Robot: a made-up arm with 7 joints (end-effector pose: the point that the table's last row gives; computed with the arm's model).
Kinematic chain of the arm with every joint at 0, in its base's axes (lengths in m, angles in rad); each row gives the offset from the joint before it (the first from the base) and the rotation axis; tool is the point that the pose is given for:
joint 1: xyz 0 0 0.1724 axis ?
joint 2: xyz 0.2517 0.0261 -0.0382 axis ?
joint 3: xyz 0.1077 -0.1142 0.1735 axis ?
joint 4: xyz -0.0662 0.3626 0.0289 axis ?
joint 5: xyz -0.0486 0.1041 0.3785 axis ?
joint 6: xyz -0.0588 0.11 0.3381 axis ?
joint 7: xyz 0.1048 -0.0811 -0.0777 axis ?
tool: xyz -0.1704 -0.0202 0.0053
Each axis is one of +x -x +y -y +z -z.
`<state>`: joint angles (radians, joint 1 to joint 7).
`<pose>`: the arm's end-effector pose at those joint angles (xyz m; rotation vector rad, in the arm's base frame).
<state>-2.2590 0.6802 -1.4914 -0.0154 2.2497 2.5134 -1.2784</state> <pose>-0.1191 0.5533 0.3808 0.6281 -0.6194 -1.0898</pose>
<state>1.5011 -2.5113 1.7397 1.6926 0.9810 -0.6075 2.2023</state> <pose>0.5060 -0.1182 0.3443 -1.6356 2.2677 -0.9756</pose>
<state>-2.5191 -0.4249 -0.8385 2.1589 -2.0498 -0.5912 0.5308</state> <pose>0.1936 0.2065 0.3632 1.6569 -1.6178 0.7047</pose>
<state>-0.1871 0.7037 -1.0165 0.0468 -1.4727 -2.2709 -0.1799</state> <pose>0.9085 0.1798 1.0942 -0.7040 2.6935 -0.6605</pose>
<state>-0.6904 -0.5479 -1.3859 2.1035 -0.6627 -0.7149 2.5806</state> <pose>0.4254 -0.5699 0.3136 -0.8038 -2.1927 -1.4003</pose>
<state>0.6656 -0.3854 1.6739 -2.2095 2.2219 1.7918 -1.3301</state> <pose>0.2991 -0.0972 -0.1675 0.6337 1.1293 -1.9830</pose>
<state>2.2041 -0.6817 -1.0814 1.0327 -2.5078 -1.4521 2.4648</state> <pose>0.2082 0.2384 0.3413 -0.1101 -2.4647 0.6705</pose>
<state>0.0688 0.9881 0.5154 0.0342 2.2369 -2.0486 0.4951</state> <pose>0.4195 0.0635 0.3416 1.8117 1.4443 1.4795</pose>
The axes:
joint 1: -z
joint 2: +y
joint 3: -x
joint 4: +z
joint 5: +x
joint 6: -y
joint 7: -x

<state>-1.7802 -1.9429 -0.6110 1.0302 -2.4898 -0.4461 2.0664</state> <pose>-0.0840 -0.1070 -0.2978 -0.6010 -0.0273 -1.7504</pose>
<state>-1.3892 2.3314 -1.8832 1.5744 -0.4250 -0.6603 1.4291</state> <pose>0.8801 0.3411 0.2177 -0.7954 0.7683 1.6689</pose>
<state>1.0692 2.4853 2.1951 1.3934 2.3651 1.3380 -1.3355</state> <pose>-0.0607 -0.0536 0.2393 0.7484 1.7591 -1.8210</pose>
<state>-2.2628 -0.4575 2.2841 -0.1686 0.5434 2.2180 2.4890</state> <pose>-0.5058 0.2532 -0.3487 1.6503 -1.4657 -1.6428</pose>
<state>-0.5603 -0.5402 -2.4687 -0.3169 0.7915 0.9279 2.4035</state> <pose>0.6059 -0.5041 0.0326 0.4380 0.8238 0.5446</pose>
